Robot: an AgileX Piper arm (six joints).
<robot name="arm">
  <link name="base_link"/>
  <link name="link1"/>
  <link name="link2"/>
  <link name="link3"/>
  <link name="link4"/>
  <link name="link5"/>
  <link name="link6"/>
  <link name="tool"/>
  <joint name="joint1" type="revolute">
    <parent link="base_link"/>
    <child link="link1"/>
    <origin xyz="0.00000 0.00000 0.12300" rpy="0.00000 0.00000 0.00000"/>
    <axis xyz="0 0 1"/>
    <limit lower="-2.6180" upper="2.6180"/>
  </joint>
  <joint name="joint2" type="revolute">
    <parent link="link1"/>
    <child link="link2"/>
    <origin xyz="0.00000 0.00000 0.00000" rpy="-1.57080 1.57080 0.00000"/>
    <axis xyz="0 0 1"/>
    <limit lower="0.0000" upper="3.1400"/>
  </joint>
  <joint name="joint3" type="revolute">
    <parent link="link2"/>
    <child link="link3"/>
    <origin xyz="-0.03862 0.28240 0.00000" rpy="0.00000 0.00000 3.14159"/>
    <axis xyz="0 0 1"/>
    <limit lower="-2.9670" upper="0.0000"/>
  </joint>
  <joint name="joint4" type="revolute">
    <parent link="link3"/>
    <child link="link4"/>
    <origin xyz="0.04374 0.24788 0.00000" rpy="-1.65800 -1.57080 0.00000"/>
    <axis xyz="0 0 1"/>
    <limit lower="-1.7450" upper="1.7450"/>
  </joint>
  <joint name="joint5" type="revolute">
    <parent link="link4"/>
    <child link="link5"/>
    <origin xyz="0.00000 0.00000 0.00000" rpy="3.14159 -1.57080 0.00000"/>
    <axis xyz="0 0 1"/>
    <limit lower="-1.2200" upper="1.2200"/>
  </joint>
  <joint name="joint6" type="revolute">
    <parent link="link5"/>
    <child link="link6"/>
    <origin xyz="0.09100 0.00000 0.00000" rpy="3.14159 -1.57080 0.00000"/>
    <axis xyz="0 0 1"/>
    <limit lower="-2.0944" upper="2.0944"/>
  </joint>
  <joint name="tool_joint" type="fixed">
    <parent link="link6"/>
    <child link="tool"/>
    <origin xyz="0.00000 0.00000 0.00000" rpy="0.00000 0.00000 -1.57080"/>
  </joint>
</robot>
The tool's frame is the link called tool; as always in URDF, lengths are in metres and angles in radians.
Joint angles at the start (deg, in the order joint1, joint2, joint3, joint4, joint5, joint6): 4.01 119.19 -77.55 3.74 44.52 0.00
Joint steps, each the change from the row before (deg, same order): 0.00 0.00 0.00 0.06 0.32 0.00; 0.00 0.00 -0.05 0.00 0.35 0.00; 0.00 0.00 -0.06 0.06 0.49 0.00; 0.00 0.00 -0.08 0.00 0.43 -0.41; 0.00 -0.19 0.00 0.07 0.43 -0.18; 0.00 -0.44 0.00 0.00 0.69 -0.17; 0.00 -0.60 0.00 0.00 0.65 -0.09; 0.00 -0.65 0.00 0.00 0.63 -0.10; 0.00 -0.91 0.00 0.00 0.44 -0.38; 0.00 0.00 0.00 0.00 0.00 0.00; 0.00 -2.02 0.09 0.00 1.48 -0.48
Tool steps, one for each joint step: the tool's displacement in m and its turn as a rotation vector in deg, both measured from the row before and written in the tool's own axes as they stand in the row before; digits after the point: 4 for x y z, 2 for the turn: 0.0005 0.0001 0.0000 -0.04 0.32 0.04; 0.0003 0.0000 -0.0002 0.00 0.30 0.00; 0.0005 0.0001 -0.0002 -0.05 0.43 0.04; 0.0003 0.0000 -0.0003 -0.01 0.35 -0.41; 0.0005 0.0002 -0.0013 -0.06 0.24 -0.14; 0.0008 0.0002 -0.0030 -0.02 0.25 -0.19; 0.0007 0.0002 -0.0041 -0.03 0.05 -0.12; 0.0007 0.0003 -0.0045 -0.03 -0.02 -0.13; 0.0003 0.0003 -0.0062 -0.03 -0.47 -0.43; 0.0000 0.0000 0.0000 0.00 0.00 0.00; 0.0021 0.0008 -0.0135 -0.07 -0.45 -0.58
